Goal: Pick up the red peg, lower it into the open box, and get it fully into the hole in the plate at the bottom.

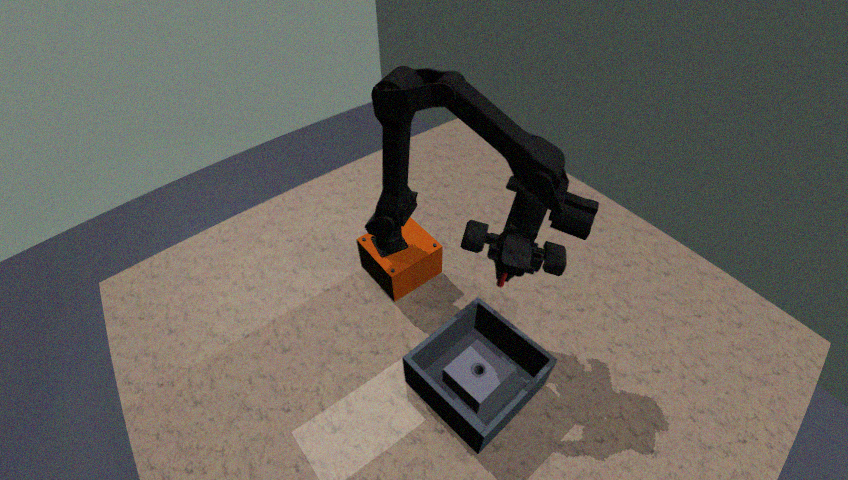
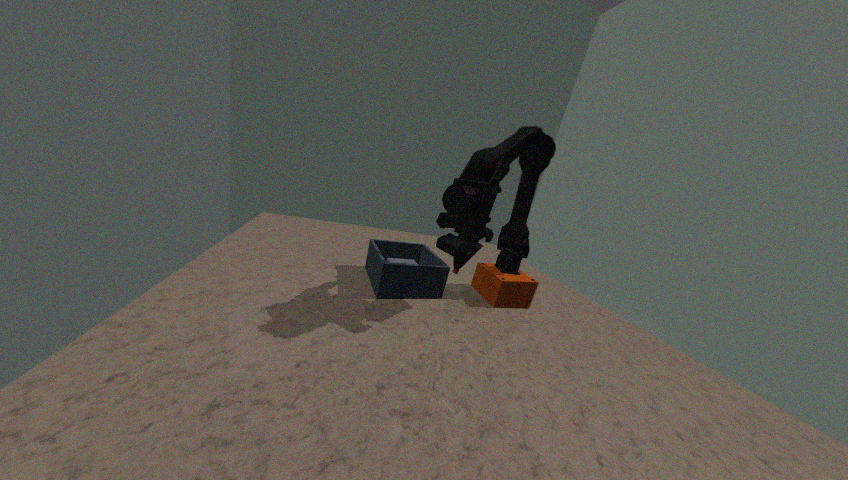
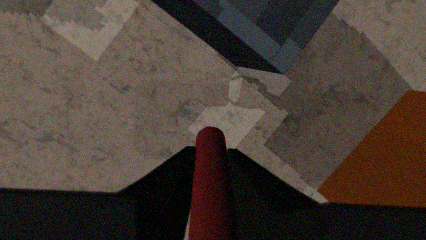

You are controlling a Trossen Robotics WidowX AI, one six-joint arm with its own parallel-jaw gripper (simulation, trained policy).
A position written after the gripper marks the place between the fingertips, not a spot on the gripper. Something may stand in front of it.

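The gripper [image 1: 501, 279] is visible, and it appears again in image 2 [image 2: 457, 268] and in image 3 [image 3: 210, 157]. With it in the scene are a dark grey box [image 2: 425, 280] and a grey plate [image 1: 477, 375]; in image 3 the plate is out of frame.
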